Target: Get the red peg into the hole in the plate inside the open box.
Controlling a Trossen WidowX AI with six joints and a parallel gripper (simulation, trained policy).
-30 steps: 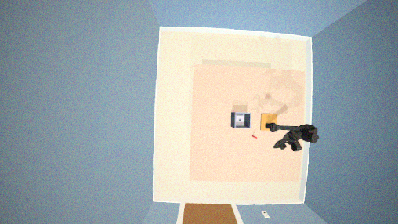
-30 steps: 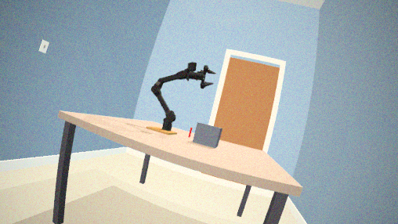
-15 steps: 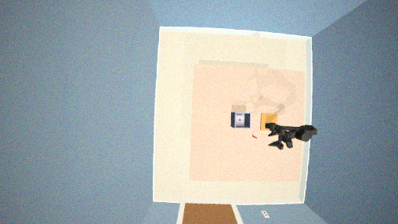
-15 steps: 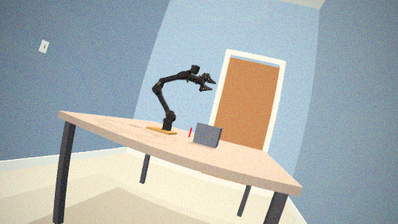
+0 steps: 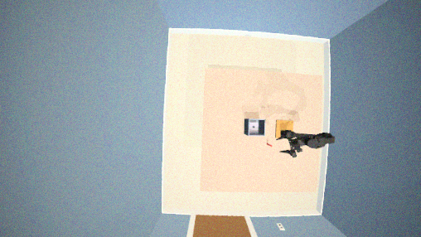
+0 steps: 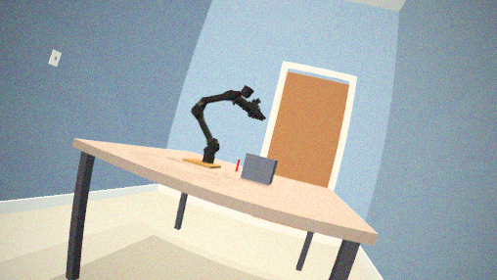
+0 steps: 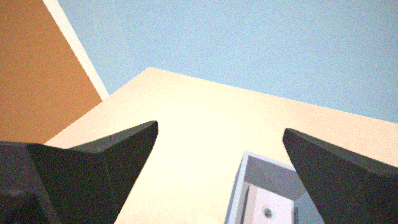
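Right now my gripper tip is 110 mm past the red peg, 60 mm to the right of it and 320 mm above it. Round my gripper tip: pale plate 70 mm ahead, 110 mm to the right, 320 mm below.
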